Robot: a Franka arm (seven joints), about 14 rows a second.
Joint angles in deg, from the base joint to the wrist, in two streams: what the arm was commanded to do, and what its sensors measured. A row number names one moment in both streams.
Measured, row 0:
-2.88 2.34 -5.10 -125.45 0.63 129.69 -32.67
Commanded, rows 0 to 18:
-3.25 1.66 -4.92 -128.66 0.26 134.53 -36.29
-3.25 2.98 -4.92 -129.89 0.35 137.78 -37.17
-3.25 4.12 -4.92 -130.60 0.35 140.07 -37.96
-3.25 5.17 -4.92 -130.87 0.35 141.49 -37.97
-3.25 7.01 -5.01 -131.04 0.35 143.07 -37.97
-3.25 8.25 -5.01 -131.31 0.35 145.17 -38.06
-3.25 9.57 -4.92 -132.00 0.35 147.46 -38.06
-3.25 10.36 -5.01 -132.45 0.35 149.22 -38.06
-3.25 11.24 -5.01 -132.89 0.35 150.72 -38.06
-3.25 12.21 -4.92 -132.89 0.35 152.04 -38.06
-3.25 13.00 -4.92 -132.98 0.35 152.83 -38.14
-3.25 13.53 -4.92 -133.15 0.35 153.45 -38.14
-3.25 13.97 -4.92 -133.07 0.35 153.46 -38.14
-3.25 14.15 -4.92 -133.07 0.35 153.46 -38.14
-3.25 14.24 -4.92 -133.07 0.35 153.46 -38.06
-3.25 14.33 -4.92 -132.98 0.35 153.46 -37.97
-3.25 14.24 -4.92 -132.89 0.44 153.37 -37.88
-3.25 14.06 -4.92 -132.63 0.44 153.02 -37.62
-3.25 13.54 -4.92 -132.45 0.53 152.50 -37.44
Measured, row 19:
-2.87 14.39 -5.10 -132.57 0.64 152.22 -37.17
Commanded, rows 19 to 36:
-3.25 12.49 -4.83 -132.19 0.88 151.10 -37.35
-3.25 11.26 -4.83 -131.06 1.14 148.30 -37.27
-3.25 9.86 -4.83 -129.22 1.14 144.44 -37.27
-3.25 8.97 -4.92 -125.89 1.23 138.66 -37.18
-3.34 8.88 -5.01 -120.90 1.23 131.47 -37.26
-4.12 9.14 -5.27 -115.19 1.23 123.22 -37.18
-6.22 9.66 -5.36 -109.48 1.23 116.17 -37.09
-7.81 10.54 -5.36 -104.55 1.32 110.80 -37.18
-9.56 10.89 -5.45 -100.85 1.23 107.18 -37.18
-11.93 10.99 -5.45 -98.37 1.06 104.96 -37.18
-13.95 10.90 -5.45 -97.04 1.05 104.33 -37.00
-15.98 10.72 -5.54 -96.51 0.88 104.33 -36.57
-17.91 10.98 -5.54 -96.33 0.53 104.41 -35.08
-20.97 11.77 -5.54 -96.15 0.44 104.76 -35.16
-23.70 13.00 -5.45 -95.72 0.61 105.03 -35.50
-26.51 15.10 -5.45 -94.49 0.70 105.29 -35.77
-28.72 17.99 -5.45 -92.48 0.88 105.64 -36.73
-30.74 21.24 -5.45 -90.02 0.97 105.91 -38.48
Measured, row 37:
-27.16 14.42 -6.29 -96.47 0.66 106.24 -37.05
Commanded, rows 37 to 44:
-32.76 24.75 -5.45 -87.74 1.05 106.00 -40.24
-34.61 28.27 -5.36 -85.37 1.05 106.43 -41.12
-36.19 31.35 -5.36 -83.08 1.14 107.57 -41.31
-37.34 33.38 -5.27 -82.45 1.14 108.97 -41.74
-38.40 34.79 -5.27 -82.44 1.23 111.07 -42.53
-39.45 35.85 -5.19 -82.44 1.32 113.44 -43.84
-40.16 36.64 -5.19 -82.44 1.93 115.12 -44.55
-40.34 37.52 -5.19 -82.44 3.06 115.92 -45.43
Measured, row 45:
-38.99 36.01 -6.07 -84.75 1.17 115.50 -43.07
